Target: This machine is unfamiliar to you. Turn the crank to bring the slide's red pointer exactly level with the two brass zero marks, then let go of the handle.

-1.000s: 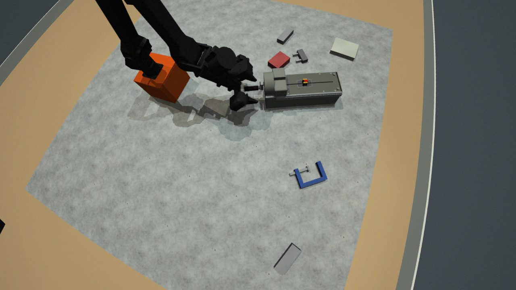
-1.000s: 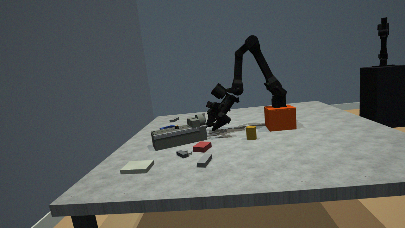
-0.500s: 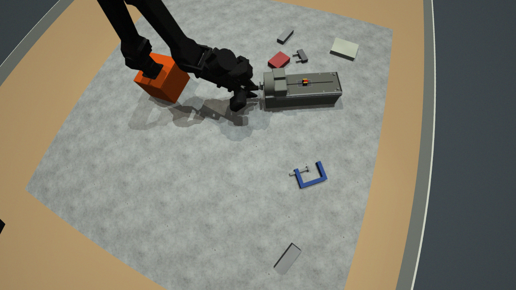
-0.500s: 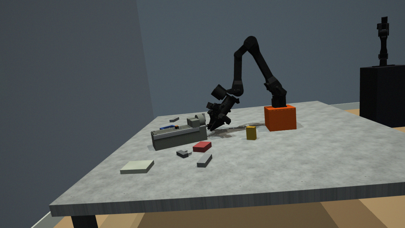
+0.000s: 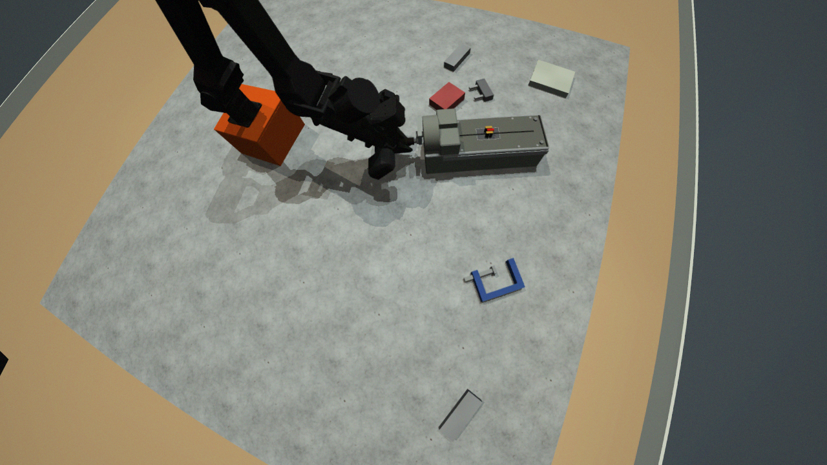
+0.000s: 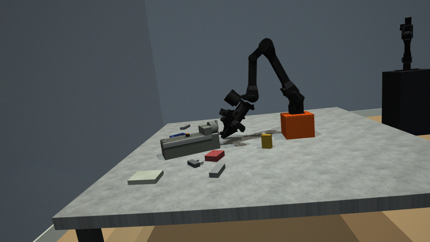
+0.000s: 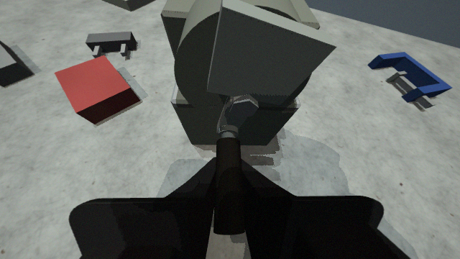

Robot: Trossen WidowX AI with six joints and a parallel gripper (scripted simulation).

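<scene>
Right now the red pointer is 160 mm ahead of my gripper tip, 60 mm to the left of it and 50 mm above it. Also, from my gripper tip: black crank handle: 20 mm behind, 10 mm to the right, 20 mm above; then yellow block: 200 mm behind, 100 mm to the left, 10 mm below; then red block: 30 mm ahead, 180 mm to the left, 20 mm below.
</scene>
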